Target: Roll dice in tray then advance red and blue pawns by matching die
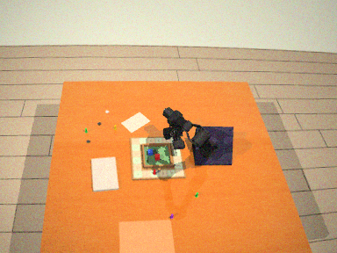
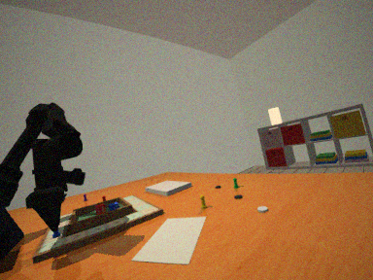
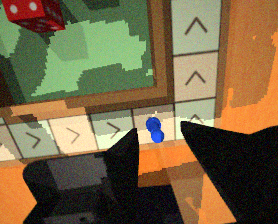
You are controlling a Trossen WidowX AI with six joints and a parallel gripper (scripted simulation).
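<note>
The blue pawn is right at my gripper tip. The rest, counted from my gripper tip: green tray 10 cm ahead, 8 cm to the left, 3 cm below; then white card 23 cm ahead, 18 cm to the right, 3 cm below; then red pawn 19 cm to the left, 11 cm ahead.
</note>
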